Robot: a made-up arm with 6 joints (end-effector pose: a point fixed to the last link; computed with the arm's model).
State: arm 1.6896 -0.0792 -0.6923 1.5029 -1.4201 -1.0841
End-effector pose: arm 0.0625 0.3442 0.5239 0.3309 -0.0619 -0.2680 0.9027
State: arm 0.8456 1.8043 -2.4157 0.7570 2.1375 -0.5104
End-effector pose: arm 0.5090 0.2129 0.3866 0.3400 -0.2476 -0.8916 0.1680
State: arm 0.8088 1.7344 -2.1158 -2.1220 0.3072 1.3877
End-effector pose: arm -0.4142 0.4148 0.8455 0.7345 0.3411 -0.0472 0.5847
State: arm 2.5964 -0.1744 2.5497 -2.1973 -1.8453 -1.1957
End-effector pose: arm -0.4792 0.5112 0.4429 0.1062 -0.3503 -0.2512 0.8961
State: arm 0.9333 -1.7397 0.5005 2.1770 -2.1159 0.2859
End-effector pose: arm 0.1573 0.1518 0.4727 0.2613 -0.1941 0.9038 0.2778
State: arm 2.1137 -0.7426 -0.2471 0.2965 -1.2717 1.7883
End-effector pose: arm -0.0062 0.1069 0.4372 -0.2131 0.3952 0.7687 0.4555
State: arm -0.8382 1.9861 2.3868 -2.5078 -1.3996 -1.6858
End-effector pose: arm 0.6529 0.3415 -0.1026 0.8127 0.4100 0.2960 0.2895
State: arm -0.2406 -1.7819 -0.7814 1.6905 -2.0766 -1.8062
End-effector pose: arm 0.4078 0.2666 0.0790 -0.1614 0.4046 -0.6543 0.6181
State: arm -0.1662 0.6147 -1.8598 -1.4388 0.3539 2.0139
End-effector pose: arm 0.4988 0.9262 0.2559 0.1497 0.4218 -0.8576 0.2533
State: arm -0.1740 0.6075 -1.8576 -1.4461 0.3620 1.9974
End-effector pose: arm 0.4956 0.9292 0.2521 0.1523 0.4215 -0.8545 0.2628
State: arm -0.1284 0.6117 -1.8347 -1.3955 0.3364 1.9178
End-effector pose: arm 0.4959 0.9269 0.2710 0.1774 0.4017 -0.8479 0.2970
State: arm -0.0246 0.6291 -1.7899 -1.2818 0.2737 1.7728
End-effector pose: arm 0.4960 0.9178 0.3149 0.2223 0.3596 -0.8340 0.3546
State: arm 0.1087 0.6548 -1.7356 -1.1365 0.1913 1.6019
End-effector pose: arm 0.4884 0.9035 0.3712 0.2689 0.3066 -0.8121 0.4175
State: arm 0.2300 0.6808 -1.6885 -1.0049 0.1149 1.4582
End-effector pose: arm 0.4735 0.8882 0.4214 0.3024 0.2612 -0.7892 0.4664
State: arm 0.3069 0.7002 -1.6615 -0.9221 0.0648 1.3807
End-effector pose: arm 0.4610 0.8769 0.4525 0.3188 0.2365 -0.7759 0.4903
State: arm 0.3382 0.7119 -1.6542 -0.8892 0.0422 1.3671
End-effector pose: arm 0.4563 0.8704 0.4658 0.3224 0.2313 -0.7749 0.4921
